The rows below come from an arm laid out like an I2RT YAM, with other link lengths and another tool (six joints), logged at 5 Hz.
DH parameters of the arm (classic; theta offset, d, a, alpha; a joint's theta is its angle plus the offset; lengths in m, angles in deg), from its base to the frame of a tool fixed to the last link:
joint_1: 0 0.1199 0.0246 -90
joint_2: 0 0 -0.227 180
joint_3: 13.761 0 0.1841 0
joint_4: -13.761 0.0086 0.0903 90
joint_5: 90 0.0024 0 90
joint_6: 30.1 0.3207 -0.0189 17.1
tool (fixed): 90 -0.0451 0 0
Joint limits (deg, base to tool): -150..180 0..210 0..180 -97..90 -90..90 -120..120
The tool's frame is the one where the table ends.
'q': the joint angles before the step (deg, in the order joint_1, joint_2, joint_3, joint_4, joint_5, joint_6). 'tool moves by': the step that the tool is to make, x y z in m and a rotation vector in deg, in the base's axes. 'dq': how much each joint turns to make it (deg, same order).
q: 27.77 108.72 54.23 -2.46 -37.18 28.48
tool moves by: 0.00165 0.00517 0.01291 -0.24 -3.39 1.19
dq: 1.32 -2.63 0.35 -0.79 1.58 -1.14
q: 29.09 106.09 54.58 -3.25 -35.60 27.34
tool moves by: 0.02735 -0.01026 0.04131 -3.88 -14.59 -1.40
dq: 2.73 -11.59 -1.84 -1.23 10.89 -4.22
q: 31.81 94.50 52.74 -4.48 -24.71 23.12
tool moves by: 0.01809 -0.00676 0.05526 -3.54 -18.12 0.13
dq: 4.74 -12.22 -3.87 2.37 12.03 -7.28
